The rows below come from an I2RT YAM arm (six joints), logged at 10 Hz.
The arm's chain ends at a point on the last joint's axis. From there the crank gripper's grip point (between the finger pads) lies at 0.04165 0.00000 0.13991 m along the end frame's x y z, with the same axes.
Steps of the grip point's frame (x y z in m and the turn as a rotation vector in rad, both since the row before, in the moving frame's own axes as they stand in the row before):
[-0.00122 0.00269 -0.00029 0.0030 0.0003 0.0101]
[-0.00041 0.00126 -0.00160 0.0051 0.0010 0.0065]
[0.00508 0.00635 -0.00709 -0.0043 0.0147 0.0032]
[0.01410 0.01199 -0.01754 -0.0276 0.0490 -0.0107]
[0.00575 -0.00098 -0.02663 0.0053 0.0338 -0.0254]
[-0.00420 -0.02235 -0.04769 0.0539 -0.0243 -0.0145]
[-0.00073 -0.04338 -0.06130 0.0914 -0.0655 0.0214]
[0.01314 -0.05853 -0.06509 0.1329 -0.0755 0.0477]
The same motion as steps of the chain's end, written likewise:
[-0.00126 0.00269 -0.00028 0.0030 0.0003 0.0101]
[-0.00055 0.00170 -0.00156 0.0051 0.0010 0.0065]
[0.00303 0.00561 -0.00646 -0.0043 0.0147 0.0032]
[0.00728 0.00864 -0.01529 -0.0276 0.0490 -0.0107]
[0.00107 0.00088 -0.02514 0.0053 0.0338 -0.0254]
[-0.00073 -0.01421 -0.04844 0.0539 -0.0243 -0.0145]
[0.00838 -0.03129 -0.06318 0.0914 -0.0655 0.0214]
[0.02338 -0.04153 -0.06672 0.1329 -0.0755 0.0477]

